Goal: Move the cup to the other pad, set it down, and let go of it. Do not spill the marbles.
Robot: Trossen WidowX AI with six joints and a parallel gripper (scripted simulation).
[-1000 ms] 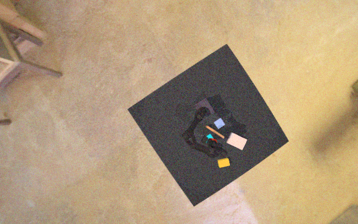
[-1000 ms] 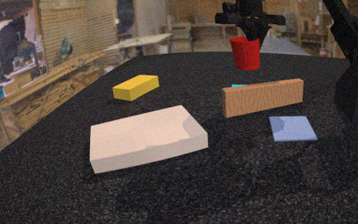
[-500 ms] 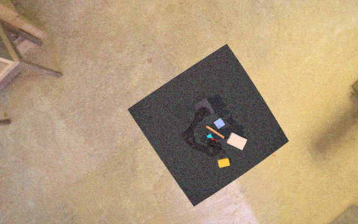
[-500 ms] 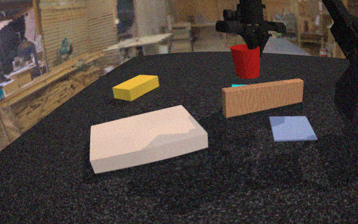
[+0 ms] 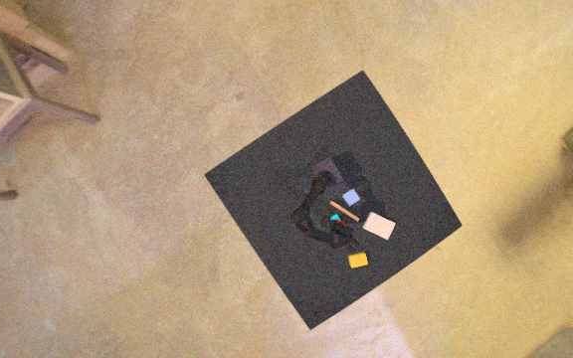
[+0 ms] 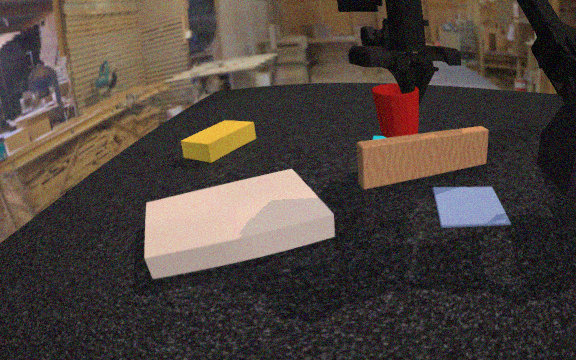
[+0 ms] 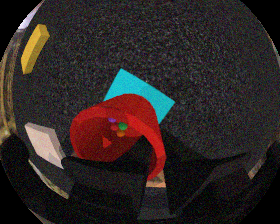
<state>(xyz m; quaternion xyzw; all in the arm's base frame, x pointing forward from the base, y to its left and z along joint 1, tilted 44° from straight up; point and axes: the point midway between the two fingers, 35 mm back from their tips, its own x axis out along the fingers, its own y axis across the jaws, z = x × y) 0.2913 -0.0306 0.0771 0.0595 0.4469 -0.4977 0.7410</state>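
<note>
Right now my gripper tip is 2 cm short of the cyan pad, 2 cm to the right of it and 7 cm above it. Round my gripper tip: pale blue pad: 8 cm behind, 19 cm to the left, 7 cm below; then red cup: 2 cm ahead, 2 cm to the left; then wooden block: 3 cm behind, 11 cm to the left, 4 cm below.
</note>
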